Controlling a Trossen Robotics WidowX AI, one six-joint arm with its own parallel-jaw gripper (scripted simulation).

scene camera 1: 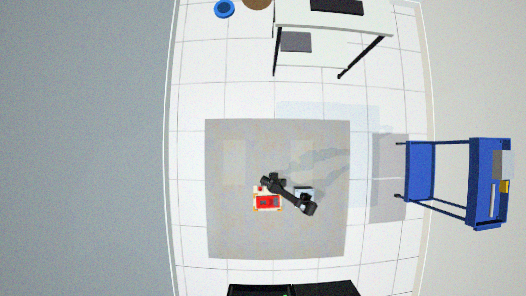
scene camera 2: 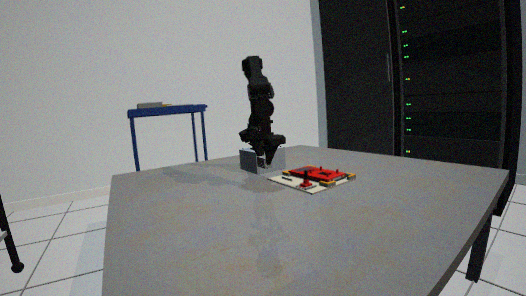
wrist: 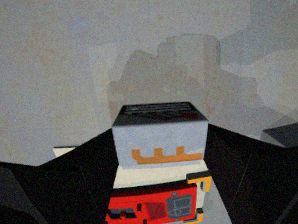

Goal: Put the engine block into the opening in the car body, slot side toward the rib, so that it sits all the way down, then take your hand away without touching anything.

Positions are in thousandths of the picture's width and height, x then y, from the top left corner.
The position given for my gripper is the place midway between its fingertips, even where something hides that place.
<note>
My gripper (scene camera 2: 503, 552) carries an engine block.
My gripper is seen too in the wrist view (wrist: 532, 578).
</note>
